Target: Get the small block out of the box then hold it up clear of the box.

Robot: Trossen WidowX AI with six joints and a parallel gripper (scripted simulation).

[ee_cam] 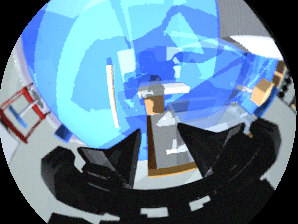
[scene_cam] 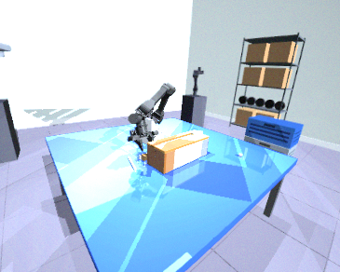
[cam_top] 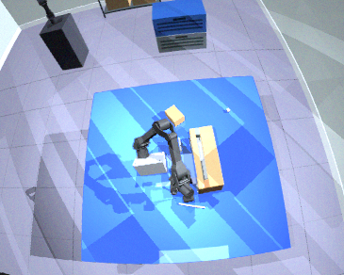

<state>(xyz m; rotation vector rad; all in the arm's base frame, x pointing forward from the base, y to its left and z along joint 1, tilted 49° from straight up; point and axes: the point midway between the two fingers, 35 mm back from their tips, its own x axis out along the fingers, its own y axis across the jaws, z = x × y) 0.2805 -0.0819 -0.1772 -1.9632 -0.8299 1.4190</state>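
Now: the thin white stick 1 cm behind my gripper tip, 9 cm to the right of it and 6 cm below it. The rest, counted from my gripper tip: orange carton: 12 cm behind, 52 cm to the left, 4 cm below; then tiny white block: 25 cm ahead, 57 cm to the left, 6 cm below.
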